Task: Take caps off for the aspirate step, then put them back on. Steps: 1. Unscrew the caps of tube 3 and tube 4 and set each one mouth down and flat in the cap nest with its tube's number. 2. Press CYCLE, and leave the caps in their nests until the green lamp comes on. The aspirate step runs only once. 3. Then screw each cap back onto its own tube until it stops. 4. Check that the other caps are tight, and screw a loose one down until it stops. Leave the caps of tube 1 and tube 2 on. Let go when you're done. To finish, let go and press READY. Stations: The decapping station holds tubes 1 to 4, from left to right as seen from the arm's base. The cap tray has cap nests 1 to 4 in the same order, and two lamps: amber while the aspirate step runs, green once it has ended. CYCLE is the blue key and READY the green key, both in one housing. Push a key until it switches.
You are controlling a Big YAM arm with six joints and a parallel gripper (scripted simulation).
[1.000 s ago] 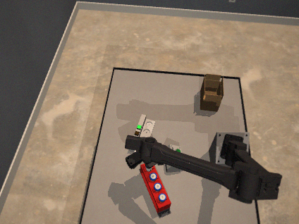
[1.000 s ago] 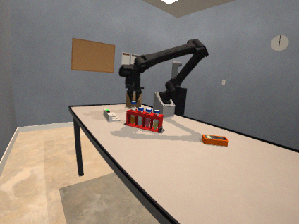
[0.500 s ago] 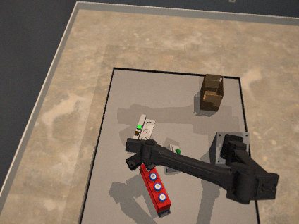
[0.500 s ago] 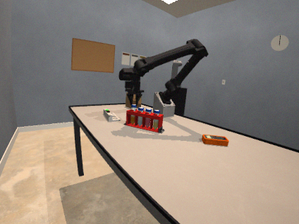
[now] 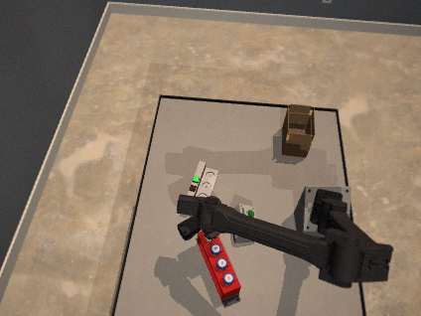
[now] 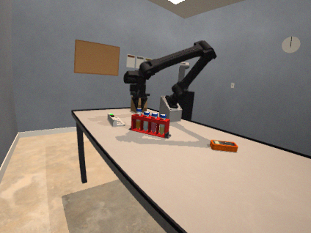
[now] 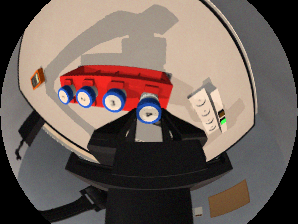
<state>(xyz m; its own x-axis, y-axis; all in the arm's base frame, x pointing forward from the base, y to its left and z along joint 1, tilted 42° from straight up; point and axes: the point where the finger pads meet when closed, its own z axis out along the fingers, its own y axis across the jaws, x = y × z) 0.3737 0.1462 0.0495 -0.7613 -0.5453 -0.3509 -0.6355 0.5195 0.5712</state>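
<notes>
Right now my hand is 1 cm above the blue tube cap. Round my hand: green key (13 cm to the right, 13 cm behind, 7 cm below); then key housing (12 cm behind, 10 cm to the right, 8 cm below); then blue key (14 cm behind, 8 cm to the right, 7 cm below).
</notes>
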